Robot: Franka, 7 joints.
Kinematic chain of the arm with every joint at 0, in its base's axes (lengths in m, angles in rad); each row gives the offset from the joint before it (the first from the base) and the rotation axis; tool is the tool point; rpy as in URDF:
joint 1: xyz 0 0 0.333 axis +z
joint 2: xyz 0 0 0 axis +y
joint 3: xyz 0 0 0.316 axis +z
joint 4: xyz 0.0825 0 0 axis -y
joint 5: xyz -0.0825 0 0.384 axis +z
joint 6: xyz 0 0 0 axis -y
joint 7: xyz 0.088 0 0 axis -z
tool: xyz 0 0 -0.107 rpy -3.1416 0 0
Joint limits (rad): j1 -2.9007..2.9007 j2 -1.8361..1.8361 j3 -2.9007..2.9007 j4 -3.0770..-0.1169 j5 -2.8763..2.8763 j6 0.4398..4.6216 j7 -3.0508..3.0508
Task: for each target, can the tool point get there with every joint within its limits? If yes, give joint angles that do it. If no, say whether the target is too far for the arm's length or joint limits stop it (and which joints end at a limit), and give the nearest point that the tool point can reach.
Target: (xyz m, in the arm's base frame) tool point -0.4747 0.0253 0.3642
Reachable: yes | joints 0.9197 -0.4193 1.8155 -2.1251 1.2190 0.9667 -1.7861
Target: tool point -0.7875 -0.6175 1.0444
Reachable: no: too far | nearest point -0.5502 -0.4315 0.8301 | short by 0.370 m
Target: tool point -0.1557 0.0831 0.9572
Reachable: yes | joints 1.9238 -0.9931 0.2114 -1.9628 0.2546 2.7451 0.5091
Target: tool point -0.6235 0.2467 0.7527
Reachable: yes | joints -0.9069 -1.0426 -1.0741 -0.9186 -2.2510 1.2836 0.6718
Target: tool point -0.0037 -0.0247 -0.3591
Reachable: no: joint limits stop it (at a limit: joint 2) | nearest point -0.0075 -0.0498 -0.3070 | short by 0.058 m
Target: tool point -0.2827 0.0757 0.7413
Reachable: yes | joints 0.8606 0.7659 2.2312 -2.0081 1.3414 0.7703 2.0685
